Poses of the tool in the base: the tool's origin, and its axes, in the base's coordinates. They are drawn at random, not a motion.
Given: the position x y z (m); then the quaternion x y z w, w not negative.
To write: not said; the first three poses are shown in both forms.
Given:
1: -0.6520 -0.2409 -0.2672 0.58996 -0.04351 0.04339 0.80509
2: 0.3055 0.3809 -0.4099 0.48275 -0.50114 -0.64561 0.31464
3: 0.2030 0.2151 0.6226 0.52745 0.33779 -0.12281 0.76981
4: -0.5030 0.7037 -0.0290 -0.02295 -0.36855 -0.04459 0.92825
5: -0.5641 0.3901 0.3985 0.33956 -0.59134 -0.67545 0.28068
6: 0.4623 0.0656 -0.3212 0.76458 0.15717 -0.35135 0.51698
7: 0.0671 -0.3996 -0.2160 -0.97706 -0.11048 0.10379 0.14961
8: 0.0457 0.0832 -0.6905 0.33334 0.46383 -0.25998 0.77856
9: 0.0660 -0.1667 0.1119 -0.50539 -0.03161 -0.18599 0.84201
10: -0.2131 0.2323 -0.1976 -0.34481 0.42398 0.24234 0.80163
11: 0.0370 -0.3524 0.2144 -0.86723 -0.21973 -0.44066 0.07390
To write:
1: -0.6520 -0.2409 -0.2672 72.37 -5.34 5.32
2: 0.3055 0.3809 -0.4099 72.89 -75.67 -97.48
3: 0.2030 0.2151 0.6226 65.55 41.98 -15.26
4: -0.5030 0.7037 -0.0290 -2.69 -43.27 -5.24
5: -0.5641 0.3901 0.3985 52.15 -90.81 -103.73
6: 0.4623 0.0656 -0.3212 105.17 21.62 -48.33
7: 0.0671 -0.3996 -0.2160 -160.87 -18.19 17.09
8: 0.0457 0.0832 -0.6905 41.29 57.46 -32.21
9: 0.0660 -0.1667 0.1119 -61.17 -3.83 -22.51
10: -0.2131 0.2323 -0.1976 -42.35 52.08 29.77
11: 0.0370 -0.3524 0.2144 -149.16 -37.79 -75.79
